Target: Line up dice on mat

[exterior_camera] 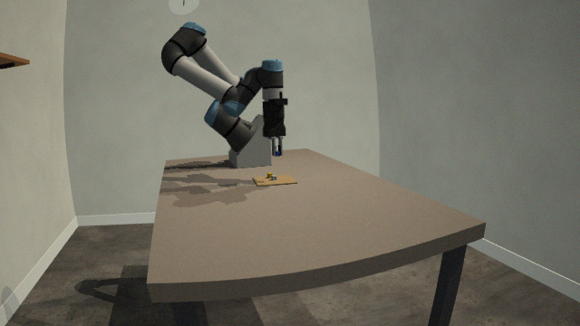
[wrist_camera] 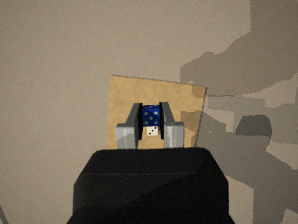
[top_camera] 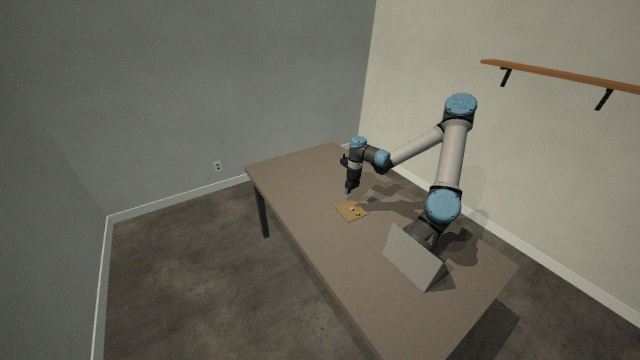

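The white die is 5 cm behind my hand and 10 cm below it. The rest, counted from my hand: yellow die 10 cm behind, 1 cm to the right, 10 cm below; tan mat 5 cm behind, 11 cm below; blue die 1 cm below.
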